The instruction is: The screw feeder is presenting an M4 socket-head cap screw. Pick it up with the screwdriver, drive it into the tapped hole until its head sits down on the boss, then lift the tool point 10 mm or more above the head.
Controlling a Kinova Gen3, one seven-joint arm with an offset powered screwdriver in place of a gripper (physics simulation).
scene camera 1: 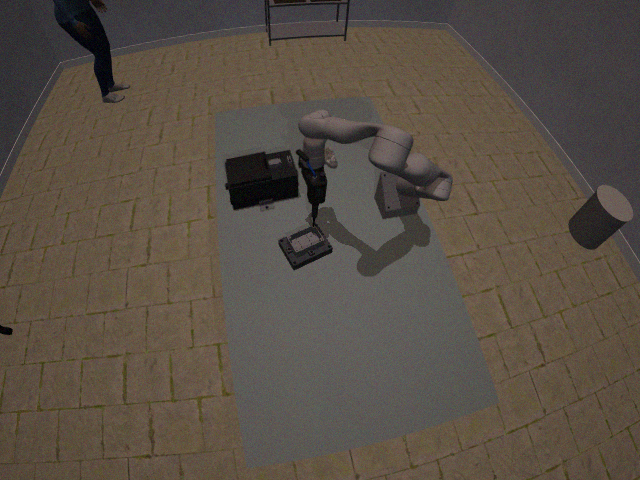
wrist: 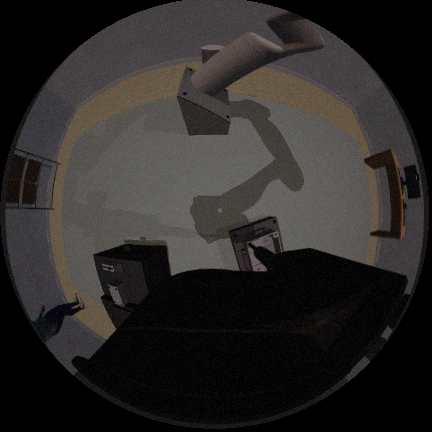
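Observation:
The screwdriver (scene camera 1: 314, 224) (wrist: 251, 245) points down, with its tip at the far edge of the dark fixture block (scene camera 1: 308, 259) (wrist: 239, 239) in the scene view. The tip appears at or just above the block; contact cannot be told. In the wrist view the tip overlaps the pale plate (scene camera 1: 307, 241) (wrist: 270, 243) set in the block. The screw, the tapped hole and the boss are too small and dark to make out, and whether a screw is on the tip cannot be seen. The black screw feeder (scene camera 1: 264, 190) (wrist: 156, 267) stands apart from the block, behind and left in the scene view.
The arm's base (scene camera 1: 391, 198) (wrist: 205, 117) stands right of the tool in the scene view. All stand on a grey-green mat (scene camera 1: 351, 361) (wrist: 150, 170). A grey cylinder (scene camera 1: 594, 222) stands at the right. A person (scene camera 1: 98, 49) (wrist: 57, 317) and a shelf rack (scene camera 1: 308, 38) are at the back.

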